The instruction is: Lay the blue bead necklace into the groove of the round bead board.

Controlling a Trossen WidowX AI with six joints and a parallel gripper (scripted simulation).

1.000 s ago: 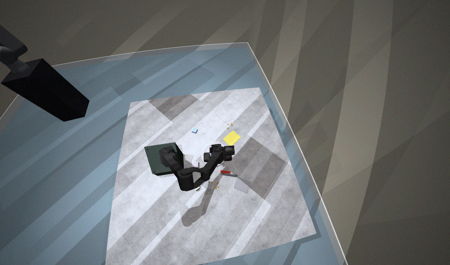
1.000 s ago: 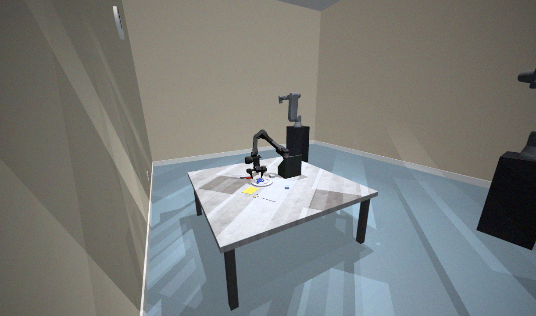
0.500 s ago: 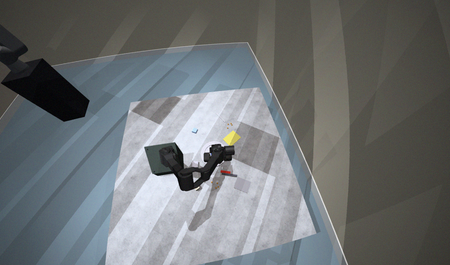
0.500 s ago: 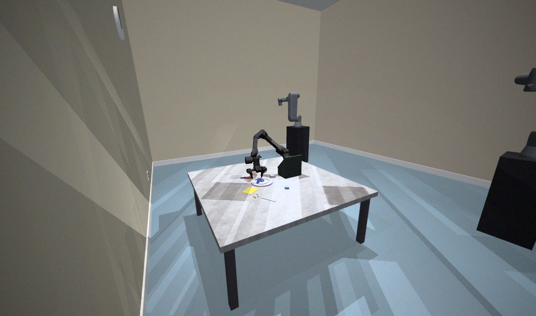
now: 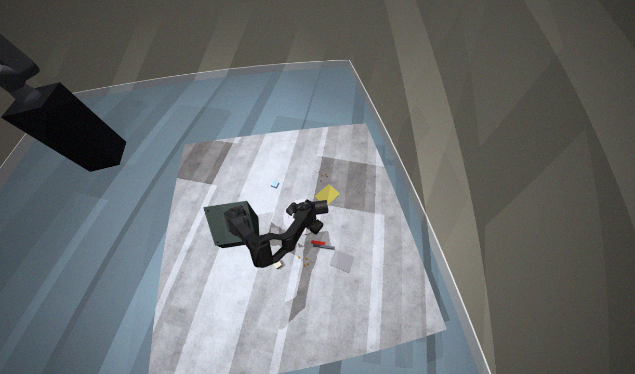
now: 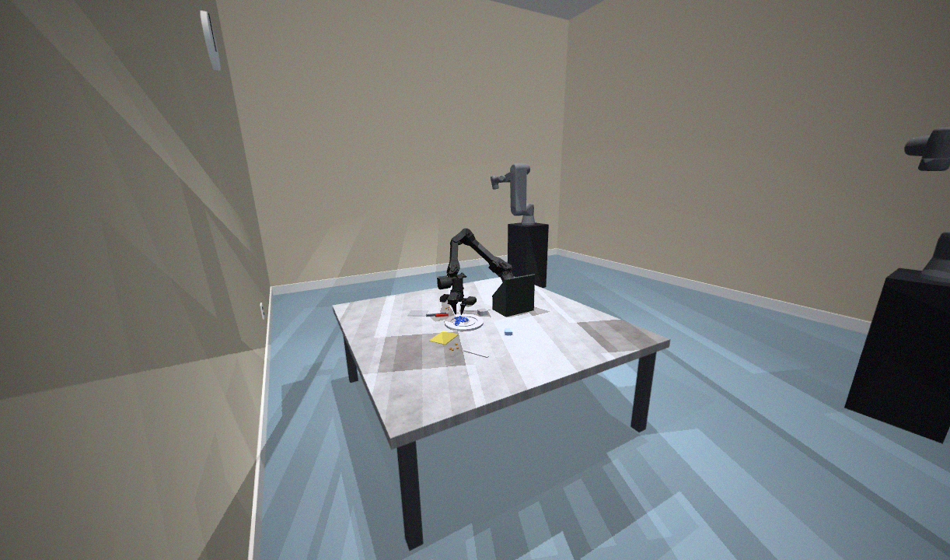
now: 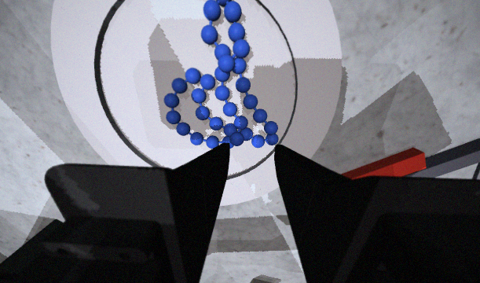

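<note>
Right now my gripper tip is 5 cm to the right of the round white bead board and 2 cm above it. From my gripper tip the other things lie so: cream cube 17 cm behind, 16 cm to the right, 2 cm below; then yellow sheet 17 cm ahead, 14 cm to the left, 3 cm below; then grey tool 5 cm ahead, 12 cm to the right, 3 cm below.
</note>
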